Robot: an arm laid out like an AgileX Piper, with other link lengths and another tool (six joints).
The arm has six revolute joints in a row. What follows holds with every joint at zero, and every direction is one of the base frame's.
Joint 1 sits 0.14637 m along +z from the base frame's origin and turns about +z.
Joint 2 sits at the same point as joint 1 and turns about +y.
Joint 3 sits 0.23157 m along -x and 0.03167 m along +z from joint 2 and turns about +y.
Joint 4 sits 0.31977 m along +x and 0.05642 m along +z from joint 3 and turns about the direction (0.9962, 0, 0.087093).
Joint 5 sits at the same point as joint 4 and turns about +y.
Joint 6 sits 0.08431 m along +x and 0.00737 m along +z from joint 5 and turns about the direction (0.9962, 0, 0.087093).
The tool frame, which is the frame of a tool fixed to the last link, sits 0.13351 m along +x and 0.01 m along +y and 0.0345 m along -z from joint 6; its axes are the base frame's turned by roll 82.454, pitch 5.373 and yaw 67.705 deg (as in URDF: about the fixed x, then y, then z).
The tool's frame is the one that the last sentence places.
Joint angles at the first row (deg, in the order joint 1, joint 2, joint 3, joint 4, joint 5, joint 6):
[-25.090 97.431 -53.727 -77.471 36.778 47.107]
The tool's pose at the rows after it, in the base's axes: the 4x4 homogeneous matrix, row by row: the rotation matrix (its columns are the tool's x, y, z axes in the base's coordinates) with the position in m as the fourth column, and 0 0 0 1 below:
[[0.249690 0.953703 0.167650 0.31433], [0.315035 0.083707 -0.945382 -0.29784], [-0.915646 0.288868 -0.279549 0.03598], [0 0 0 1]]
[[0.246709 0.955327 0.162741 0.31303], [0.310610 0.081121 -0.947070 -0.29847], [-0.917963 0.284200 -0.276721 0.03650], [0 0 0 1]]
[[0.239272 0.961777 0.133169 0.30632], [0.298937 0.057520 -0.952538 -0.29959], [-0.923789 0.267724 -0.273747 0.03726], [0 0 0 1]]
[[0.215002 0.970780 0.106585 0.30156], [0.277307 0.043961 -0.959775 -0.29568], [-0.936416 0.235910 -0.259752 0.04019], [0 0 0 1]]
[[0.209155 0.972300 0.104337 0.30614], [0.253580 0.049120 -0.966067 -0.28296], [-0.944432 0.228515 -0.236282 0.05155], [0 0 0 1]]
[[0.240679 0.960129 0.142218 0.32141], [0.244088 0.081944 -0.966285 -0.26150], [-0.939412 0.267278 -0.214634 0.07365], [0 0 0 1]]
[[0.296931 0.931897 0.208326 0.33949], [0.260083 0.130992 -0.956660 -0.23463], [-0.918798 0.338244 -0.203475 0.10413], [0 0 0 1]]
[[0.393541 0.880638 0.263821 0.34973], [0.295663 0.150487 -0.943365 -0.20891], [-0.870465 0.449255 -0.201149 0.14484], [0 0 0 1]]
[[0.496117 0.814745 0.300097 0.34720], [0.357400 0.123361 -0.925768 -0.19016], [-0.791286 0.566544 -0.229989 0.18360], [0 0 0 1]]
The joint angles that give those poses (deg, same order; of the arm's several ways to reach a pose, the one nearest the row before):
[-25.089 97.911 -53.727 -78.757 36.686 47.536]
[-25.089 97.914 -53.728 -78.765 37.072 47.422]
[-25.090 97.914 -53.729 -77.861 38.798 46.788]
[-23.811 97.914 -53.729 -77.050 41.918 45.923]
[-20.818 96.661 -53.727 -76.043 45.357 45.557]
[-16.638 93.327 -53.726 -74.504 47.590 45.258]
[-12.291 88.105 -53.727 -71.971 48.397 44.031]
[-8.963 80.656 -53.727 -67.999 48.846 42.720]
[-7.986 72.415 -53.710 -61.424 48.526 40.152]

